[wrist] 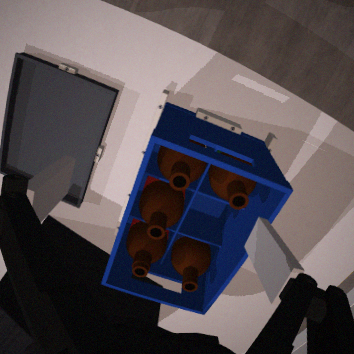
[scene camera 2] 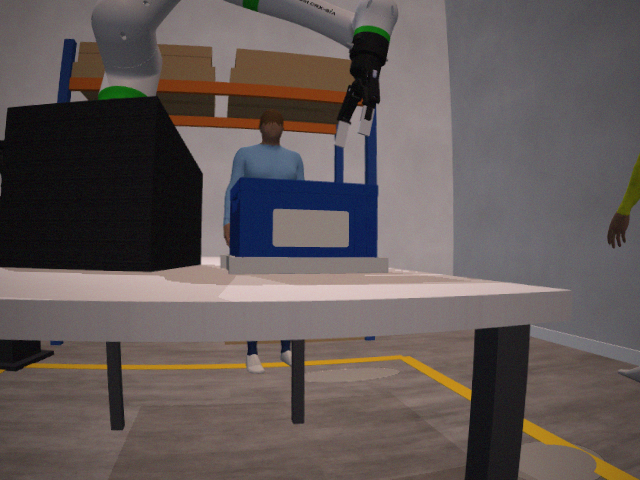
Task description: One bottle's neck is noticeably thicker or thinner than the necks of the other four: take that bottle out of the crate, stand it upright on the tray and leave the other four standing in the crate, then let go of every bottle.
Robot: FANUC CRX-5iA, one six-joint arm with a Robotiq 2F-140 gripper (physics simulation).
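Seen in the pictures: gripper, between the fingertips: [wrist: 164,205] [scene camera 2: 350,140]; arm's base, origin of its link: [scene camera 2: 118,135].
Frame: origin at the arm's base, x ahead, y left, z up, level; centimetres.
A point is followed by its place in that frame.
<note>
The blue crate [scene camera 2: 310,198] @(x 43.4, y -10.5, z -15.3 cm) [wrist: 180,120] @(x 52.8, y 8.0, z -21.8 cm) stands upright on the table and holds five brown bottles in the wrist view. The far left bottle [wrist: 169,161] @(x 48.6, y 6.5, z -16.8 cm) has a mouth that looks a little wider than the others. The far right bottle [wrist: 230,181] @(x 51.5, y -1.9, z -16.3 cm), middle left bottle [wrist: 161,202] @(x 42.2, y 3.5, z -17.2 cm), near left bottle [wrist: 146,242] @(x 33.9, y 1.0, z -17.4 cm) and near right bottle [wrist: 190,256] @(x 36.0, y -6.7, z -17.5 cm) stand in their own compartments; the middle right compartment is empty. The dark grey tray [wrist: 60,115] @(x 39.0, y 25.6, z -28.9 cm) lies left of the crate and bears no bottle. My gripper [scene camera 2: 352,139] @(x 53.1, y 8.2, z 0.8 cm) [wrist: 164,205] @(x 53.1, y 8.2, z 0.8 cm) is open and empty, above the crate.
Pale brackets, such as the long bracket [wrist: 218,121] @(x 55.2, y 2.4, z -26.4 cm), lie around the crate's base on the white table [scene camera 2: 361,320] @(x 47.5, y -50.5, z -31.5 cm). The black robot pedestal [scene camera 2: 77,186] @(x -1.9, y -13.4, z -13.3 cm) stands left of the crate in the scene view. A person in light blue [scene camera 2: 271,162] and a shelf rack [scene camera 2: 284,91] are behind.
</note>
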